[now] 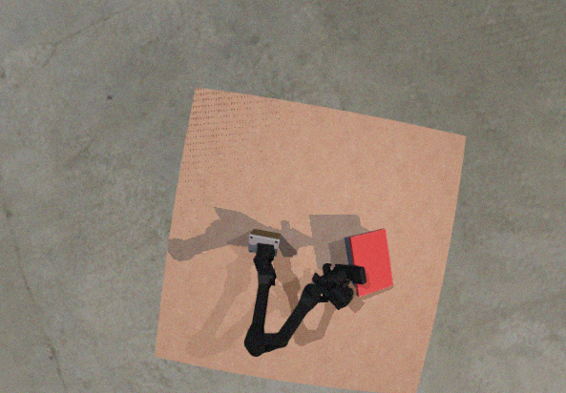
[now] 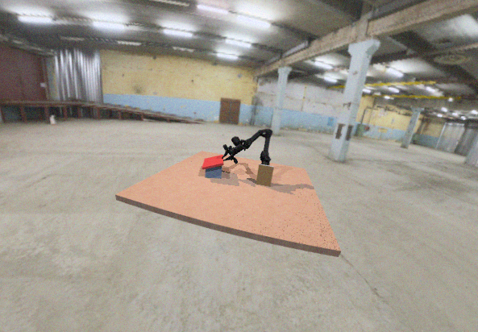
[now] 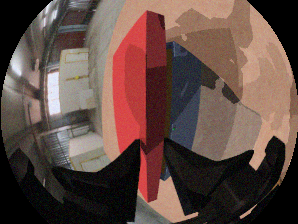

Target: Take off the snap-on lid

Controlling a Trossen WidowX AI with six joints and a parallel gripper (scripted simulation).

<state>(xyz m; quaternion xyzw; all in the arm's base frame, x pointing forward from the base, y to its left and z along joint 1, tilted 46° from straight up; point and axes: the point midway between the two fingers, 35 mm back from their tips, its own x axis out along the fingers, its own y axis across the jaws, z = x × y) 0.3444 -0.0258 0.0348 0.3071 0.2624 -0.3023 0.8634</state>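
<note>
Now: gripper tip 7 cm short of the red lid, 2 cm to the right of it and 2 cm above it. From my gripper tip the other things lie so: blue storage box: 8 cm below, 6 cm ahead, 2 cm to the left.
</note>
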